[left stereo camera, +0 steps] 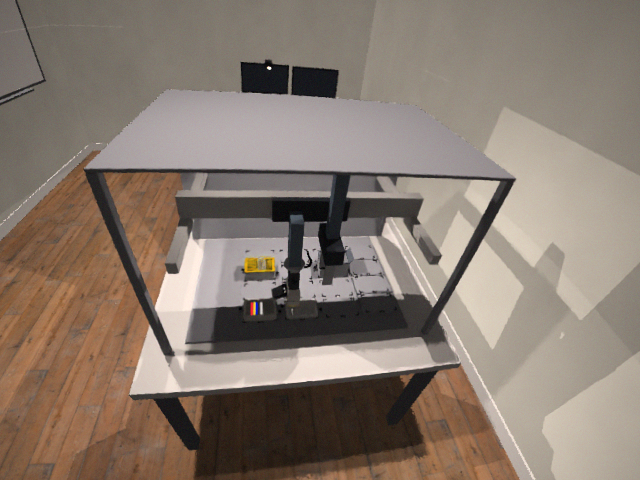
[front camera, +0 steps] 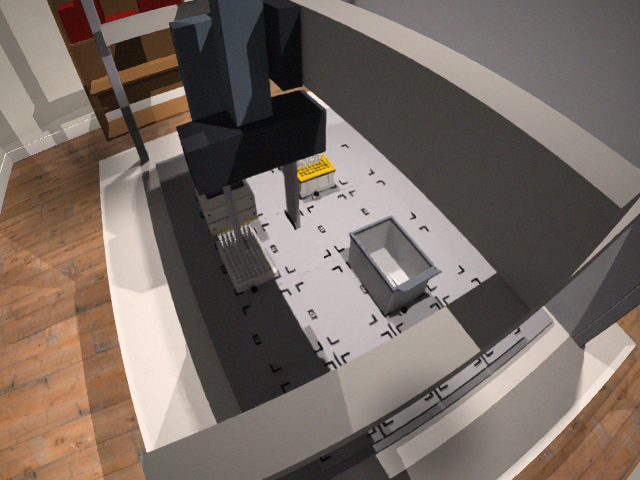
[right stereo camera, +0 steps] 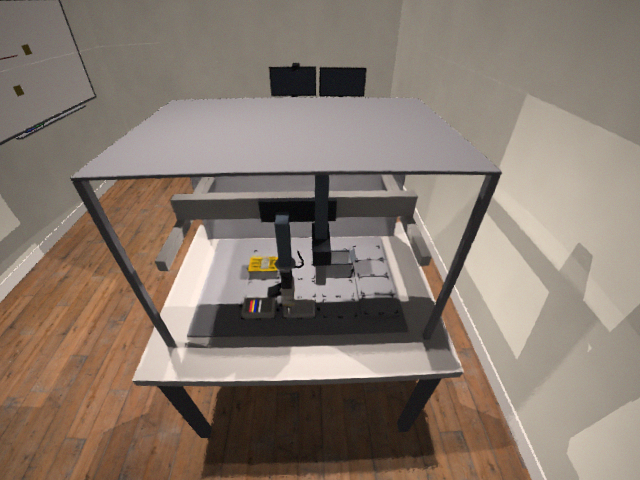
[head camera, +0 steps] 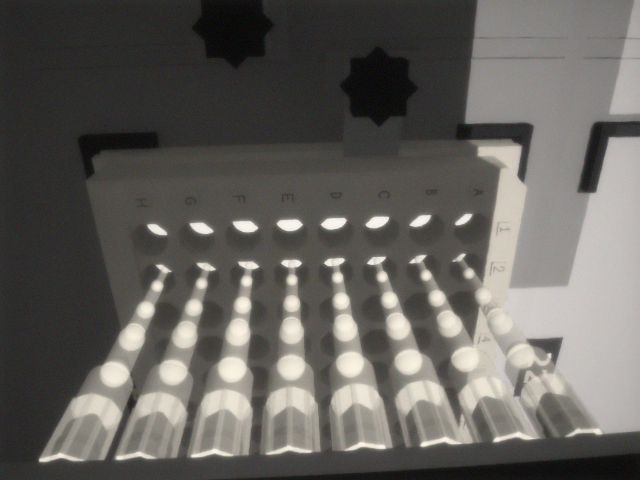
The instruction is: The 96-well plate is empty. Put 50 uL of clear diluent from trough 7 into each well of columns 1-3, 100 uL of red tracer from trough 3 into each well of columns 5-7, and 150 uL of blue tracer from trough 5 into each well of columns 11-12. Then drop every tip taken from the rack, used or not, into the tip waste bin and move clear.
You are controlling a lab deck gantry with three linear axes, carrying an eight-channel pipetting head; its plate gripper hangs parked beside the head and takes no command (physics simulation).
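Note:
In the head camera, eight pale tips [head camera: 292, 330] point down at the column 2 wells of the plate [head camera: 310, 170] [front camera: 254, 285] [left stereo camera: 310, 314]; how deep their ends sit is unclear. Columns 1 and 2 show bright crescents; visible wells beyond look dark, partly hidden by the tips. The trough block [left stereo camera: 268, 308] [right stereo camera: 268, 306] stands left of the plate, with red, yellow, blue and white strips. The yellow tip rack [front camera: 316, 170] [left stereo camera: 260, 265] stands behind, partly emptied. The waste bin [front camera: 369, 273] [right stereo camera: 338, 268] is open-topped. My parked gripper [front camera: 266, 233] hangs beside the head, its two fingers wide apart with nothing between.
A tall grey rear panel [front camera: 413, 134] borders the deck. Dark frame posts [left stereo camera: 129, 258] [right stereo camera: 460, 258] stand around it, below a flat canopy [left stereo camera: 289, 134] [right stereo camera: 289, 136]. The gantry beam [left stereo camera: 222, 205] [right stereo camera: 217, 206] crosses above the deck.

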